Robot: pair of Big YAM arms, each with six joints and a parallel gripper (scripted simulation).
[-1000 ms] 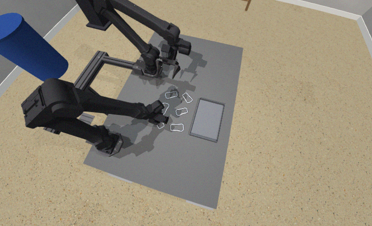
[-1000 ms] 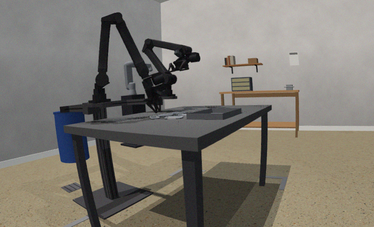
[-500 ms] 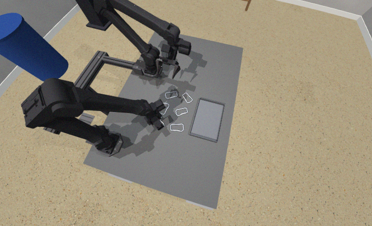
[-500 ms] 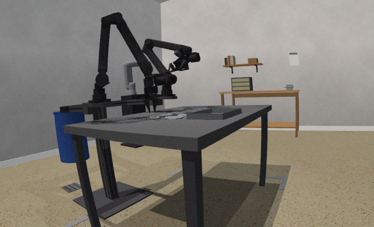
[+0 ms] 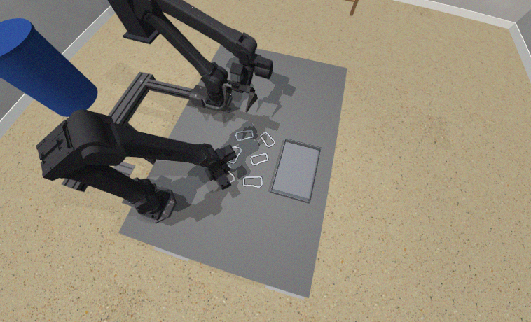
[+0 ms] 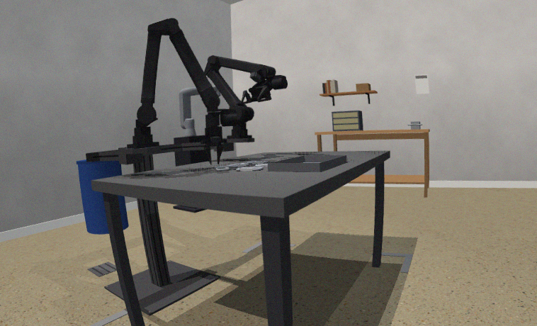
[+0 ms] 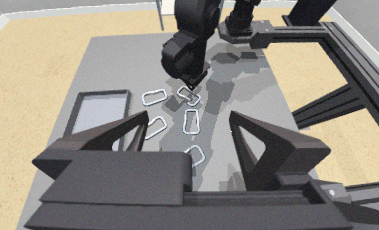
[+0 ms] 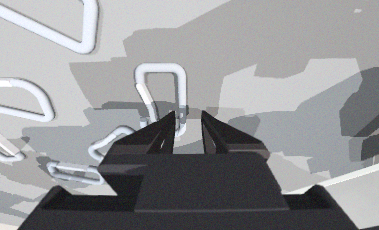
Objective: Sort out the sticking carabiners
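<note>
Now: the grey tray 35 cm ahead of my right hand, 17 cm to the left of it and 2 cm below it.
</note>
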